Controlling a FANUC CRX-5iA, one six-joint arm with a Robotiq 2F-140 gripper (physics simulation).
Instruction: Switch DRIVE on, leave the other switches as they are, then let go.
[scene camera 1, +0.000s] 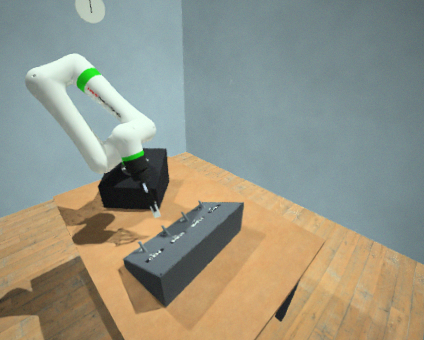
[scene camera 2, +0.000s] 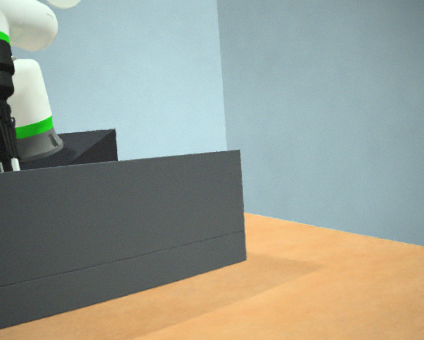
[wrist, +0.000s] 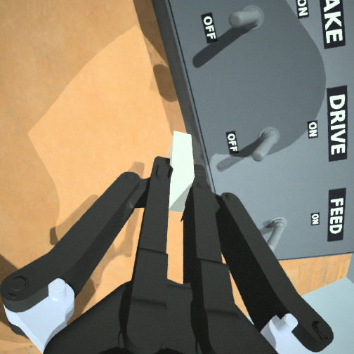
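Where they show: gripper, fingertip midpoint: (scene camera 1: 157, 216); arm's base at its link origin: (scene camera 2: 36, 152).
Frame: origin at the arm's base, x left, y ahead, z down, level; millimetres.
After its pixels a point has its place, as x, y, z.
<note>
The grey switch panel (scene camera 1: 202, 255) {-57, 687, 101} (scene camera 2: 125, 215) {37, 672, 89} (wrist: 285, 75) carries a row of levers. The DRIVE lever (scene camera 1: 184, 217) {13, 476, 86} (wrist: 264, 145) leans toward its OFF label (wrist: 232, 142); its ON label (wrist: 312, 129) is on the other side, beside the DRIVE nameplate (wrist: 337, 123). My gripper (scene camera 1: 156, 212) {-83, 398, 78} (scene camera 2: 8, 166) (wrist: 177, 147) is shut and empty. Its pale fingertips are by the panel's OFF-side edge, apart from the DRIVE lever. In scene camera 2 the panel's back hides the levers.
The lever with the partly cut-off "AKE" nameplate (wrist: 333, 22) leans toward OFF on one side of DRIVE. The FEED lever (scene camera 1: 201, 205) {133, 458, 88} (wrist: 276, 232) is on the other side, partly behind the gripper. A black block (scene camera 1: 127, 196) {-110, 109, 109} (scene camera 2: 100, 145) {162, 68, -5} stands behind the gripper.
</note>
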